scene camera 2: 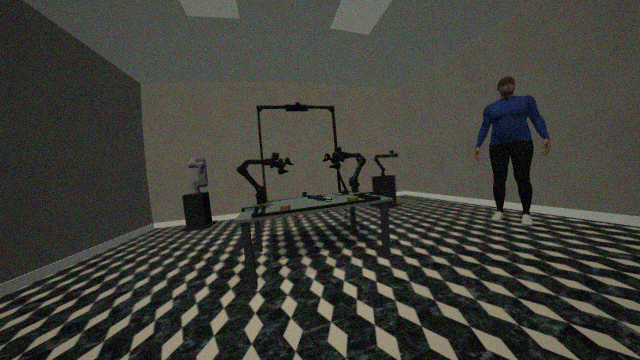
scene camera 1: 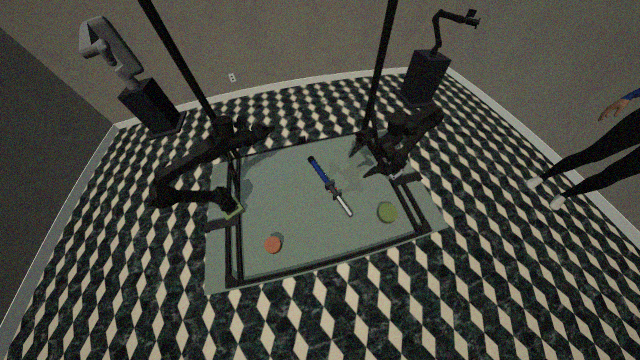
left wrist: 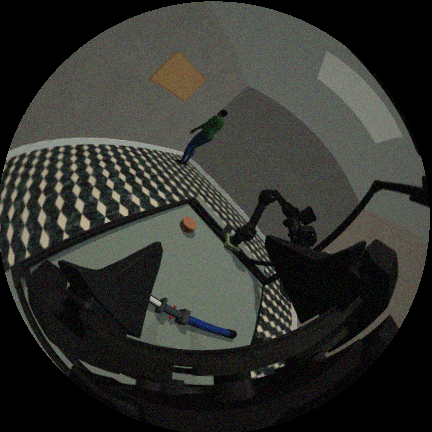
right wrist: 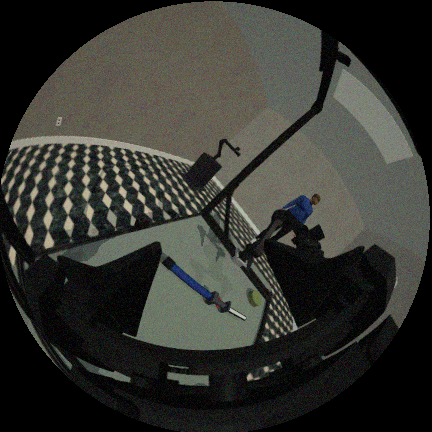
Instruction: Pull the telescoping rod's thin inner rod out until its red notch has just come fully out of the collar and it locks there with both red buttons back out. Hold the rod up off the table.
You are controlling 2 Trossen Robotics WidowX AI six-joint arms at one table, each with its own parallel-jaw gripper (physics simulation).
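The telescoping rod [scene camera 1: 320, 171] [scene camera 2: 316, 197] [left wrist: 207, 325] [right wrist: 190, 280] lies flat near the middle of the table. Its long outer tube is blue with a black end. The dark grey collar [scene camera 1: 331, 188] [right wrist: 217, 301] has two red buttons, which show on its sides in the left wrist view. The thin white inner rod [scene camera 1: 344, 205] [left wrist: 155, 301] [right wrist: 237, 314] sticks out of the collar; no red notch can be made out on it. My left gripper [scene camera 1: 358, 164] [scene camera 2: 326, 162] [left wrist: 213, 244] and my right gripper [scene camera 1: 269, 134] [scene camera 2: 289, 167] [right wrist: 212, 246] are open, empty and raised above the table, apart from the rod.
An orange disc [scene camera 1: 272, 244] [scene camera 2: 285, 207] [left wrist: 188, 224] lies near the table's front left. A green disc [scene camera 1: 387, 212] [scene camera 2: 352, 198] [right wrist: 255, 298] lies at the right, near the white rod end. Dark frame posts [scene camera 1: 175, 57] [scene camera 1: 382, 55] rise at the table's back.
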